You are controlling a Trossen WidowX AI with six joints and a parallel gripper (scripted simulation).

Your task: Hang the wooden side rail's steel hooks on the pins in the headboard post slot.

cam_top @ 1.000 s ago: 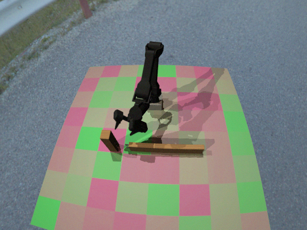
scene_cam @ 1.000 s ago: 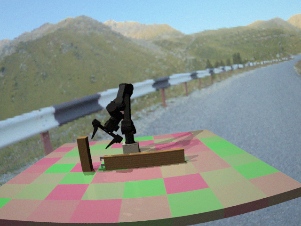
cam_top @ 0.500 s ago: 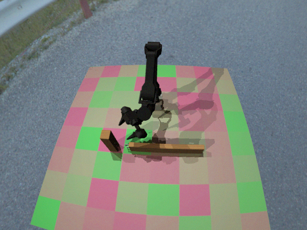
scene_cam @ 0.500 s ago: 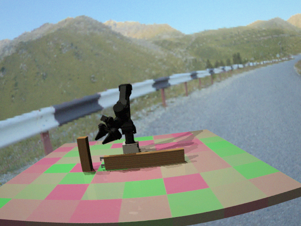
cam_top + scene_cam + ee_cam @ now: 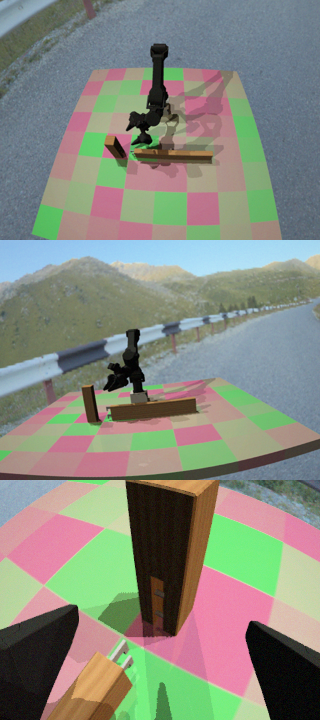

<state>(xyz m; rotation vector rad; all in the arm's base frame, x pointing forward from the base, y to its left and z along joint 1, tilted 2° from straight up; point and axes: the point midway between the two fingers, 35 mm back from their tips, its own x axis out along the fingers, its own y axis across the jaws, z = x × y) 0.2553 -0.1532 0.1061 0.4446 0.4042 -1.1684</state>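
My gripper tip is now 80 mm to the left of the headboard post, 60 mm above it and 30 mm short of it.
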